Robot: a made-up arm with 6 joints.
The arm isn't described. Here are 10 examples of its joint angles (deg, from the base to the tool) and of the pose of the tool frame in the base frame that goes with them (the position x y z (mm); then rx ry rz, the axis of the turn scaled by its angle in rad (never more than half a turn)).
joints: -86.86 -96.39 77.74 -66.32 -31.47 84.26
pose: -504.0 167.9 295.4 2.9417 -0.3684 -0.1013
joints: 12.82 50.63 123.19 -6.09 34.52 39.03
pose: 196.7 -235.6 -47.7 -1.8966 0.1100 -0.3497
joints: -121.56 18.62 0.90 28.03 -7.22 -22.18
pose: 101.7 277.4 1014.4 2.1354 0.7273 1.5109
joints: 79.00 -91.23 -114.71 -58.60 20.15 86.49
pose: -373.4 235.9 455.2 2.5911 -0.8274 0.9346
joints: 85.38 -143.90 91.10 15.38 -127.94 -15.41
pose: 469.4 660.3 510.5 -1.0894 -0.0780 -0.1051
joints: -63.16 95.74 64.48 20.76 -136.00 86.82
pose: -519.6 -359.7 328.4 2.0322 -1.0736 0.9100
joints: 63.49 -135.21 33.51 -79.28 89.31 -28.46
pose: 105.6 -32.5 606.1 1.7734 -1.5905 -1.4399
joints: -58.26 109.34 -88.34 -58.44 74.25 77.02
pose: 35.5 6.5 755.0 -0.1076 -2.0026 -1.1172
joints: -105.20 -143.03 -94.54 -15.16 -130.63 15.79
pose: 273.4 262.6 -116.8 -2.9647 -0.9123 0.1035
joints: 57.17 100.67 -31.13 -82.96 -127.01 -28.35
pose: -186.4 25.4 -11.2 -2.0248 -2.1085 0.6274
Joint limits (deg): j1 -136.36..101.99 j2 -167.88..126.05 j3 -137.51..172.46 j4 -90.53..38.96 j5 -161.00..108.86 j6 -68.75..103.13
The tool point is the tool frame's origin. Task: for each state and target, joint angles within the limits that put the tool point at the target. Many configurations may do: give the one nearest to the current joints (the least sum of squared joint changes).
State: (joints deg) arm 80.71 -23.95 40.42 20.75 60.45 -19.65
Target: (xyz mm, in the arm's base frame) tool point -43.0 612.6 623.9
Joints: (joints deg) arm 89.56 -46.90 26.74 16.48 79.34 -45.28
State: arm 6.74 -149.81 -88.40 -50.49 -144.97 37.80
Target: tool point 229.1 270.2 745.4
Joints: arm -40.40 -152.36 -124.60 -75.04 -161.00 11.00
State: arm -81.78 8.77 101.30 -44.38 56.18 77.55
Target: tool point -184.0 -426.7 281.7
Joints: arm -66.58 28.16 141.29 -33.78 82.24 80.84
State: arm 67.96 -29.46 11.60 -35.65 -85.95 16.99
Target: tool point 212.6 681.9 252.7
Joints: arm 52.73 -6.23 20.85 -58.85 -81.43 30.98
